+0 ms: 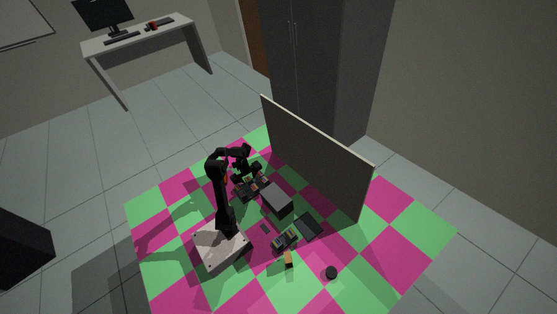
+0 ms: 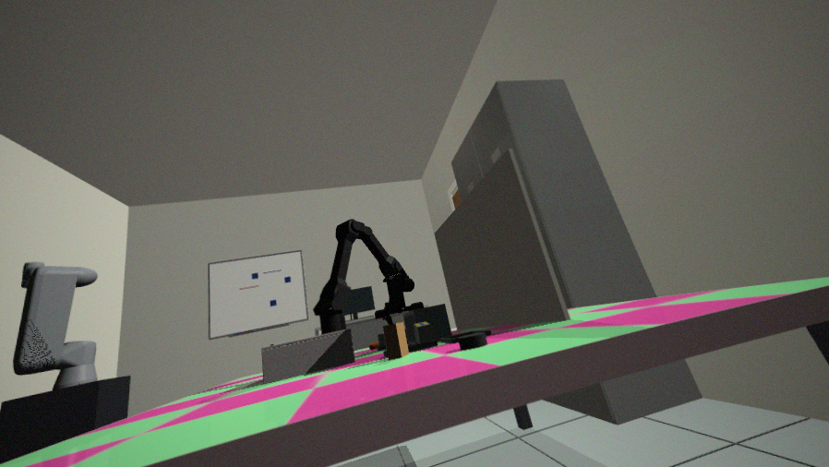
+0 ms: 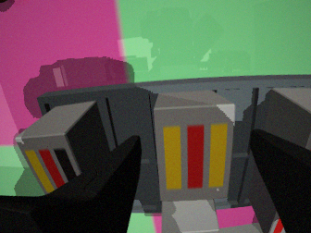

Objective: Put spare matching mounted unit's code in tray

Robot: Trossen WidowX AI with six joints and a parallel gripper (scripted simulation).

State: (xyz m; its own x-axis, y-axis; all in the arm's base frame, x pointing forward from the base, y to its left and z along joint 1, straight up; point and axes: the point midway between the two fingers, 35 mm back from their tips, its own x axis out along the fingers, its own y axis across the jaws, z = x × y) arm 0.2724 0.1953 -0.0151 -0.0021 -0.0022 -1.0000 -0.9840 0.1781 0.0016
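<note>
Right now the grey spare is 1 cm above my gripper tip. The rest, counted from my gripper tip: grey mounted unit (1 cm ahead, 22 cm to the right, 1 cm above); then rack (1 cm behind, 3 cm to the right, 3 cm below); then tall board (24 cm ahead, 26 cm to the right, 19 cm above).
</note>
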